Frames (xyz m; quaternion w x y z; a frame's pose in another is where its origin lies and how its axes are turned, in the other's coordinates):
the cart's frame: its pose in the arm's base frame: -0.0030 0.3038 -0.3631 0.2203 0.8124 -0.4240 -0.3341
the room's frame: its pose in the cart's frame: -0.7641 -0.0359 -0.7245 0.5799 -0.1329 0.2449 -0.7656
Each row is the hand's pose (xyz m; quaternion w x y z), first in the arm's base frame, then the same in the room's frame.
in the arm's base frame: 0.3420 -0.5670 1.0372 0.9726 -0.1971 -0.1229 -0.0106
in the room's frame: -1.4618 0.9018 -0.0646 0.1417 0.8095 0.5241 -0.2236
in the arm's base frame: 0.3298 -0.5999 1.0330 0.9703 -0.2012 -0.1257 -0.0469
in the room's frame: -1.4907 0.9094 -0.0458 0.1387 0.7901 0.5549 -0.2205
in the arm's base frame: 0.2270 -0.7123 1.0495 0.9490 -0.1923 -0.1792 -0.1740
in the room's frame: -1.6311 0.8820 0.0091 0.1304 0.6992 0.6551 -0.2548
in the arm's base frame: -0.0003 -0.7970 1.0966 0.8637 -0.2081 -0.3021 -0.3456
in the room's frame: -1.8205 0.7330 0.0637 0.1715 0.5197 0.7740 -0.3184
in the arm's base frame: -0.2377 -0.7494 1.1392 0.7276 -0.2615 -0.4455 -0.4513
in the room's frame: -1.9107 0.5048 0.0787 0.2731 0.3271 0.8229 -0.3760
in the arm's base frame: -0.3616 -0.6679 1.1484 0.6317 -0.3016 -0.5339 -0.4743
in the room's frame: -1.9085 0.3562 0.0783 0.3520 0.2187 0.8131 -0.4089
